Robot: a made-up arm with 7 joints.
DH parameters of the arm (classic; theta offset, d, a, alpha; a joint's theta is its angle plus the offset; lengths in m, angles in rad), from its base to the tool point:
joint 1: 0 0.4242 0 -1.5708
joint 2: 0 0 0 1.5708
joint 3: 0 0.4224 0.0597 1.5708
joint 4: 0 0 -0.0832 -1.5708
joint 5: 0 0.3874 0 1.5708
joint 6: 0 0 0.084 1.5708
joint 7: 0 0 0 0
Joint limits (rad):
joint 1: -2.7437..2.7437
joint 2: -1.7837..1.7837
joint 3: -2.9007..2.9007
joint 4: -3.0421..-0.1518
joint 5: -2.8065..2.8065
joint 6: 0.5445..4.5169
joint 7: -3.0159..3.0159
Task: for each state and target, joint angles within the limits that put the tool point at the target. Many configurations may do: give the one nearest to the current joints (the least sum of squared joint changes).
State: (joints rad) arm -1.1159 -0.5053 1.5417 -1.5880 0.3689 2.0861 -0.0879
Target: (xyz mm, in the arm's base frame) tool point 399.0 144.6 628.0
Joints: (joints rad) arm -1.1058 -0.5739 1.2567 -2.4380 0.4208 2.0132 -0.0879
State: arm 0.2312 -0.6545 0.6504 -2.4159 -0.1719 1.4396 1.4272
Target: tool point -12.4 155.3 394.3
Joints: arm 0.6011 -0.0615 1.0743 -3.0421 -0.0632 1.1537 1.4272
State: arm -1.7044 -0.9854 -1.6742 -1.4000 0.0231 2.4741 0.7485
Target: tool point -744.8 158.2 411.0
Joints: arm -0.9040 -1.3754 -1.8199 -1.5594 0.0406 2.3775 0.7485
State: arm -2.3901 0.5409 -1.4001 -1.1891 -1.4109 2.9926 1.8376
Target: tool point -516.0 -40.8 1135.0
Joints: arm -2.6049 0.4800 -1.4526 -0.6298 -1.1915 2.3716 1.8376
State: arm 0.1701 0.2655 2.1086 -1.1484 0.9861 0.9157 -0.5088
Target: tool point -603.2 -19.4 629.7
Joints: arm 0.5027 -0.3570 2.4865 -1.7739 0.9445 0.8222 -0.5088
